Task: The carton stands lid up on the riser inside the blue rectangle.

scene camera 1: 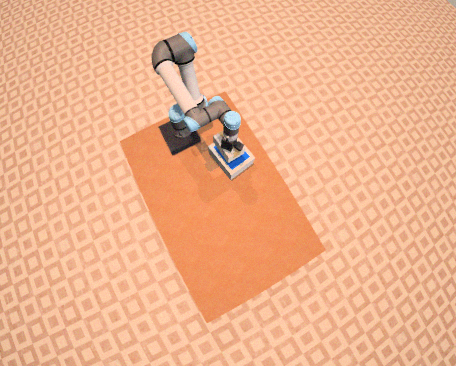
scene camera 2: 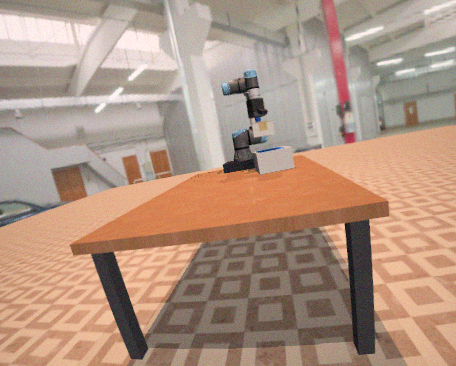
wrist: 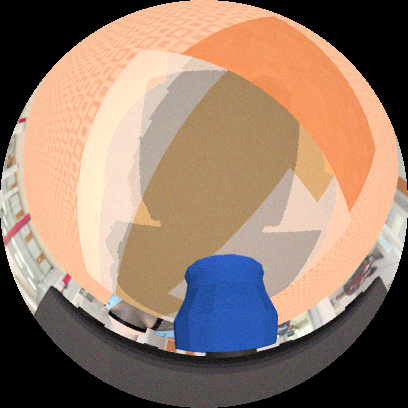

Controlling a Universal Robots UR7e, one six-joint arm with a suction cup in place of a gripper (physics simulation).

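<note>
The carton is a small whitish box with a tan tape band across its top face. It hangs roughly level, lid up, from the blue suction cup, which is on and shut on it. In the second scene view a gap shows between the carton and the pale riser below. The blue rectangle on the riser's top is partly covered by the carton in the first scene view. The riser does not show in the wrist view, where the carton fills the middle.
The riser stands on the orange-brown table, beside the arm's black base plate. The arm's forearm and wrist reach over the riser from the base side. The table's long edge runs beyond the riser.
</note>
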